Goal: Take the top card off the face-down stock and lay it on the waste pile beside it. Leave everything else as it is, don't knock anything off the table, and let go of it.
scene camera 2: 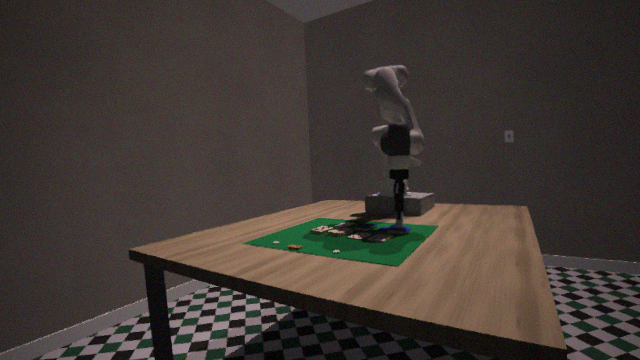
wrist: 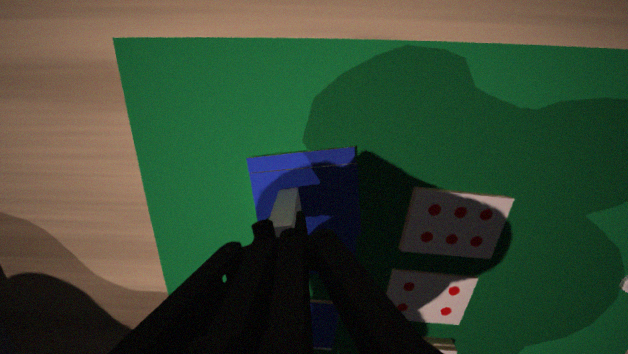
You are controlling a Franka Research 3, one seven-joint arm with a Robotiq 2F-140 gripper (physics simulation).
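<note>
My gripper (scene camera 2: 399, 223) (wrist: 291, 203) is shut, with its pale fingertips together and pointing down at a blue face-down card (scene camera 2: 401, 230) (wrist: 270, 182). The tips appear to touch its upper face; no card shows between them. A thin line runs across the blue surface near its upper edge in the wrist view, like the edge of one card lying slightly offset on another. The fingers hide the card's lower part. Another blue-backed card (wrist: 324, 325) shows partly below, behind the fingers. I cannot tell which pile is the waste pile.
A six-spot card (wrist: 456, 223) and a four-spot card (wrist: 450, 300) lie to the right on the green mat (scene camera 2: 300, 230) (wrist: 200, 90). Small white pieces (scene camera 2: 276, 242) (scene camera 2: 336, 251) and an orange piece (scene camera 2: 295, 247) lie near the mat's front edge. The robot's grey base block (scene camera 2: 380, 204) stands behind.
</note>
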